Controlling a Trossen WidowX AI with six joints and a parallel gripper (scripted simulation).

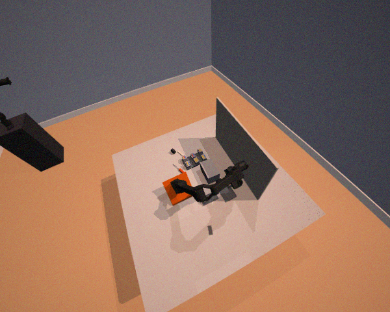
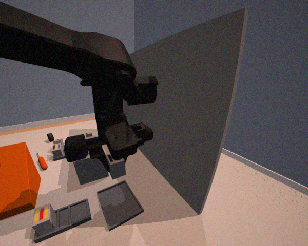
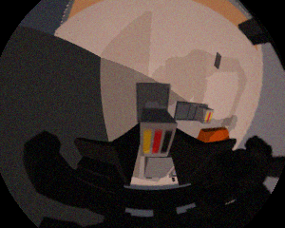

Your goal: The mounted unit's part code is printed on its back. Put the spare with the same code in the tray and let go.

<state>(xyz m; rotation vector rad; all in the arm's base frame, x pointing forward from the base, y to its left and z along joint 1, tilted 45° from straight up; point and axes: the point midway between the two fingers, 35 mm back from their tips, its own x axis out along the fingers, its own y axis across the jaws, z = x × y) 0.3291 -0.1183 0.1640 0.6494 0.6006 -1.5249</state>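
My gripper tip is 12 cm above the flat grey tray and 1 cm past it. Round my gripper tip: rack (15 cm behind, 12 cm below, 2 cm to the left); spare (2 cm above); grey mounted unit (21 cm to the left, 7 cm below, 4 cm behind).
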